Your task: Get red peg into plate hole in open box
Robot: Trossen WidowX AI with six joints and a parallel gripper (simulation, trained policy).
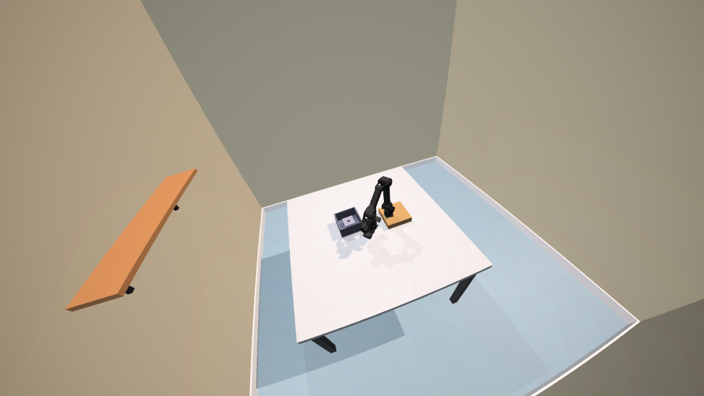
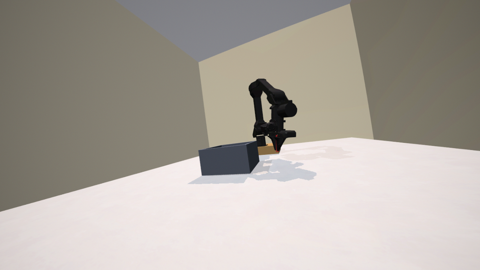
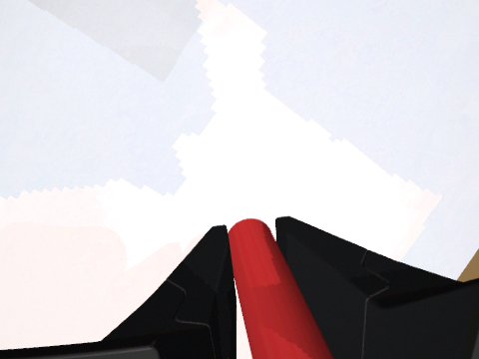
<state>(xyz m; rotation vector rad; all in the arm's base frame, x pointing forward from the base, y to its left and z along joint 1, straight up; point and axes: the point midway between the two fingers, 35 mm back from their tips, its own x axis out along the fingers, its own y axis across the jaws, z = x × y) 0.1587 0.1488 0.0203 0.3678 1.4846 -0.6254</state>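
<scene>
The plate is 18 cm ahead of my gripper tip, 14 cm to the right of it and 1 cm above it. The rest, counted from my gripper tip: dark box: 18 cm ahead, 14 cm to the right, 1 cm below; then red peg: 1 cm to the left, 3 cm above.
</scene>
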